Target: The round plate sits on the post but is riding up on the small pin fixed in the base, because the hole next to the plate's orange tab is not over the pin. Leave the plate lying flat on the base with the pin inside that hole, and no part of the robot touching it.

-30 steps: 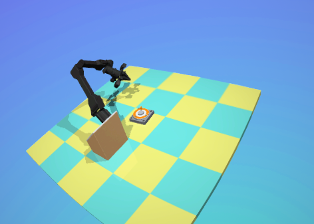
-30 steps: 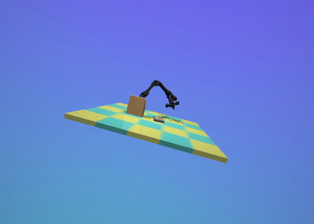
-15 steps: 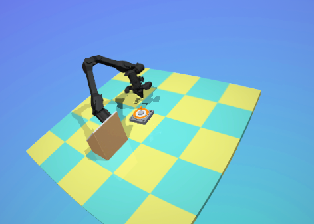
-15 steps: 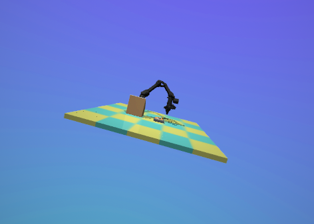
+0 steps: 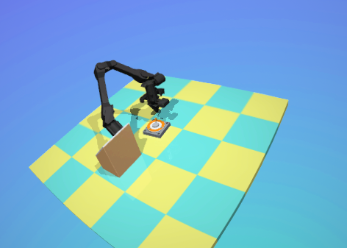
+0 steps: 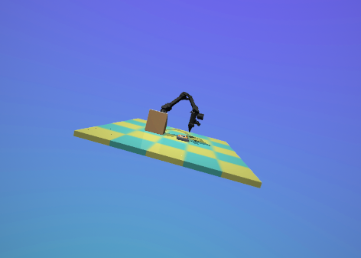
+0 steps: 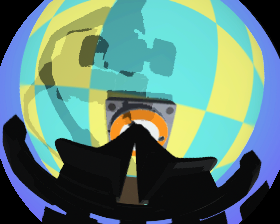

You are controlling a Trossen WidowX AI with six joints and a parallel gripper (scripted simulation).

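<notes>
The round plate lies 3 cm behind my gripper tip and 5 cm below it. From my gripper tip the other things lie so: base: 5 cm behind, 2 cm to the right, 7 cm below.
</notes>
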